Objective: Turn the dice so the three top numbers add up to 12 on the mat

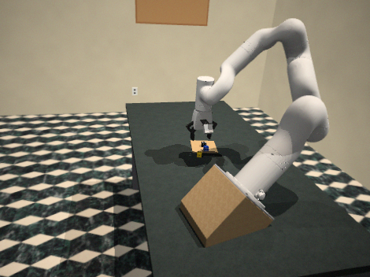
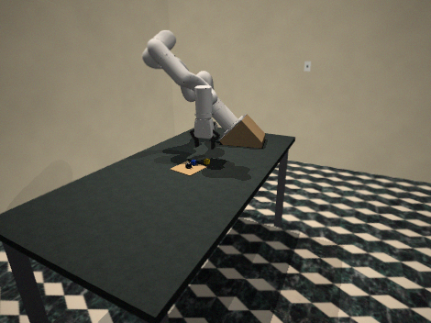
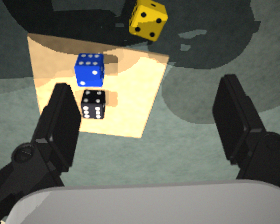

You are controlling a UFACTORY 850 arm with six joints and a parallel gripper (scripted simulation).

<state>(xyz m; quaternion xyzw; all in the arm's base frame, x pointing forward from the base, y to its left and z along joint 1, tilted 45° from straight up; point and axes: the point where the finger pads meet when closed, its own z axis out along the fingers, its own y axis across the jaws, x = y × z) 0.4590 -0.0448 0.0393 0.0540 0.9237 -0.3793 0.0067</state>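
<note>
Right now the yellow die is 1 cm behind my hand, 1 cm to the left of it and 9 cm below it. From my hand the other things lie so: tan mat (8 cm ahead, 7 cm to the right, 10 cm below); blue die (3 cm ahead, 6 cm to the right, 9 cm below); black die (8 cm ahead, 7 cm to the right, 9 cm below).
</note>
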